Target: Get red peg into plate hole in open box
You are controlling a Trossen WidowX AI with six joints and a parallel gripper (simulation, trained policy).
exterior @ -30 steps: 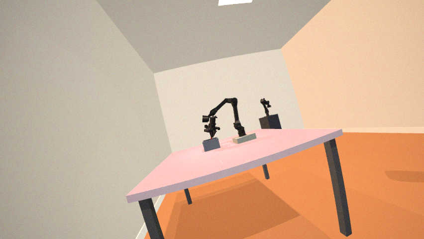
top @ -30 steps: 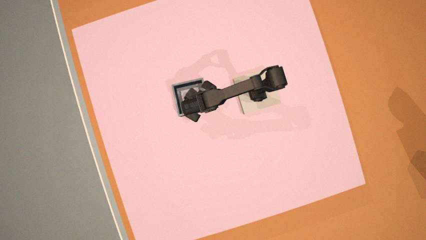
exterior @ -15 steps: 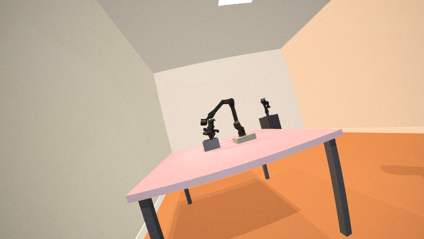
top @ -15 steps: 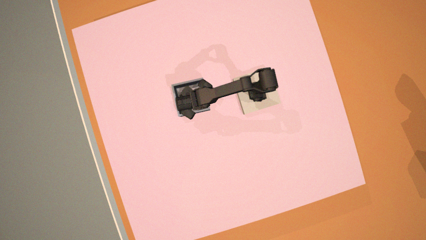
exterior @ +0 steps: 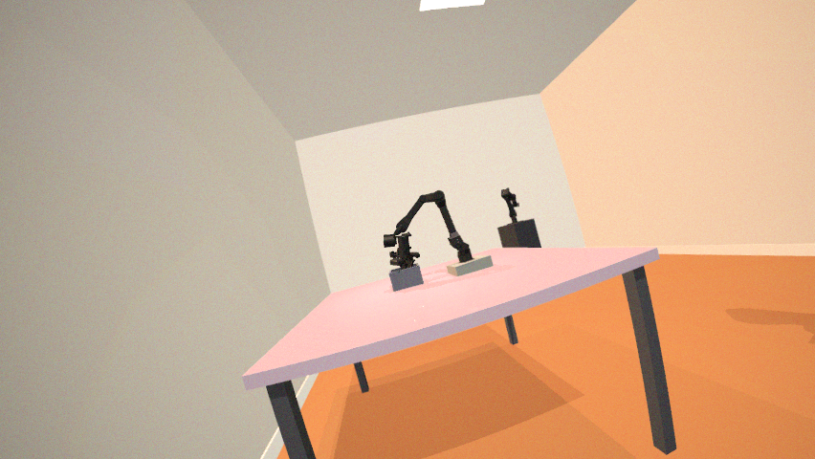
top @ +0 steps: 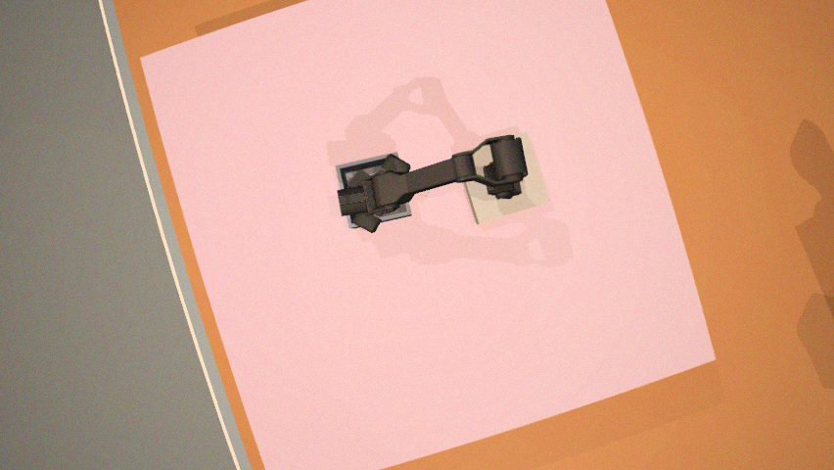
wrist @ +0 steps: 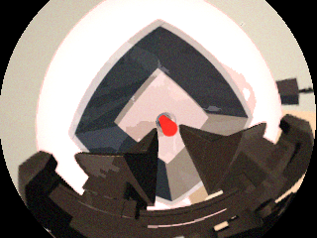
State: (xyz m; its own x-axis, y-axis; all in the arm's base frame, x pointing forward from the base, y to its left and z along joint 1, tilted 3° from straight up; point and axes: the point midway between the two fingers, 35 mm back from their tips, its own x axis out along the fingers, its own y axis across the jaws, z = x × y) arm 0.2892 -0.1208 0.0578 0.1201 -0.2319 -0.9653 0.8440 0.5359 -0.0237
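Right now the red peg is 10 mm ahead of my gripper tip and 10 mm to the right of it. The rest, counted from my gripper tip: grey box: 10 mm ahead, 10 mm to the right, 30 mm below; then plate: 10 mm ahead, 10 mm to the right, 20 mm below.
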